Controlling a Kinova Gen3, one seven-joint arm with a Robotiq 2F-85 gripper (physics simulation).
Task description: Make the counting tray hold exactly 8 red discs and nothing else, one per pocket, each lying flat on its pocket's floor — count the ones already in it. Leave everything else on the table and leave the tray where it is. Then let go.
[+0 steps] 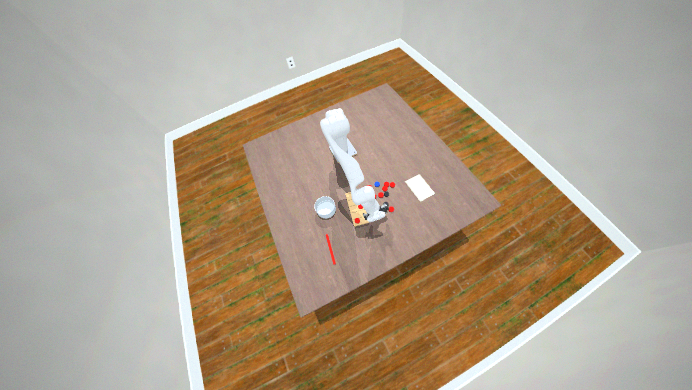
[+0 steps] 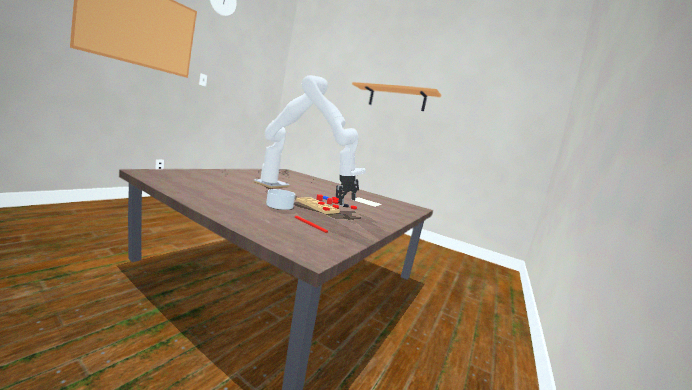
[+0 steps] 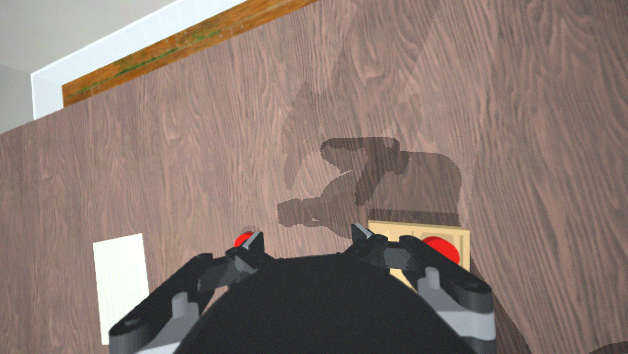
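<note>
The wooden counting tray (image 1: 352, 201) (image 2: 304, 201) (image 3: 382, 227) has square pockets. One red disc (image 1: 357, 220) (image 2: 326, 208) (image 3: 442, 251) is at its near end and another red disc (image 1: 360, 206) is farther along. The arm hides other pockets, so I cannot count its discs. My gripper (image 2: 348, 200) (image 3: 308, 237) is open and empty, low over the table beside the tray. A lone red disc (image 1: 391, 209) (image 2: 354, 207) (image 3: 242, 240) lies beyond one fingertip. A dark disc (image 2: 346, 205) lies below the gripper. Several loose red discs (image 1: 386, 184) lie behind, with a blue disc (image 1: 377, 184) and another dark disc (image 1: 386, 194).
A pale bowl (image 1: 325, 207) (image 2: 280, 199) stands on the other side of the tray. A red stick (image 1: 330, 249) (image 2: 311, 224) lies nearer the table's front corner. A white card (image 1: 419, 187) (image 2: 368, 202) (image 3: 122, 285) lies flat beyond the loose discs.
</note>
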